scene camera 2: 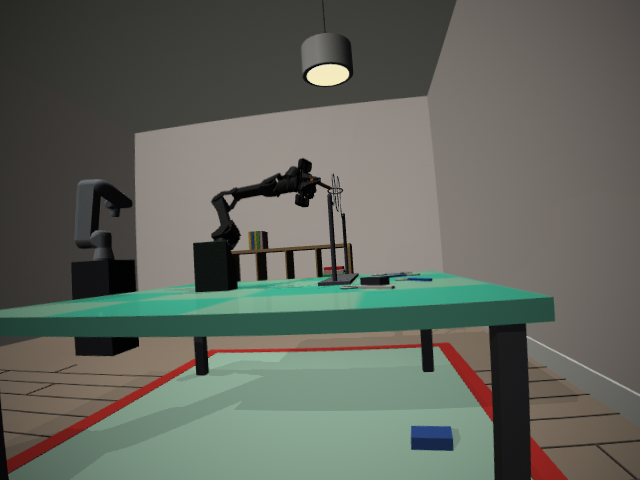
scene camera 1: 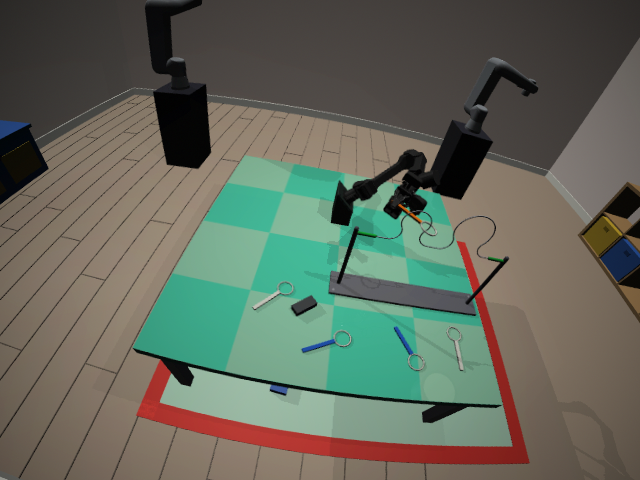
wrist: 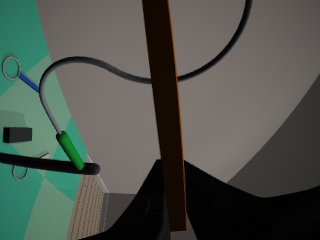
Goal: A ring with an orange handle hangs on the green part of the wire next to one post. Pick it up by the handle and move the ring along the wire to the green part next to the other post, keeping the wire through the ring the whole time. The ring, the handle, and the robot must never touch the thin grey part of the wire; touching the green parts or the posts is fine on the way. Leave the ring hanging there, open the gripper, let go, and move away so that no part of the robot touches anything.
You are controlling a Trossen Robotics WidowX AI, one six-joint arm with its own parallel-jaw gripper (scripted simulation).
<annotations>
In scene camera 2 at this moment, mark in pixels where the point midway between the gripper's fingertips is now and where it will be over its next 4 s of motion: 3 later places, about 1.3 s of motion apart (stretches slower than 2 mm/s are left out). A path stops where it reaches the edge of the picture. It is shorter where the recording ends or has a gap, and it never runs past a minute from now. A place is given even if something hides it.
My gripper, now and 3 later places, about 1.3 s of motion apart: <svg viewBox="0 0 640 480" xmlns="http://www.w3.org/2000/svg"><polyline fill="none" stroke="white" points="320,179 322,196 324,206 326,203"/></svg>
</annotations>
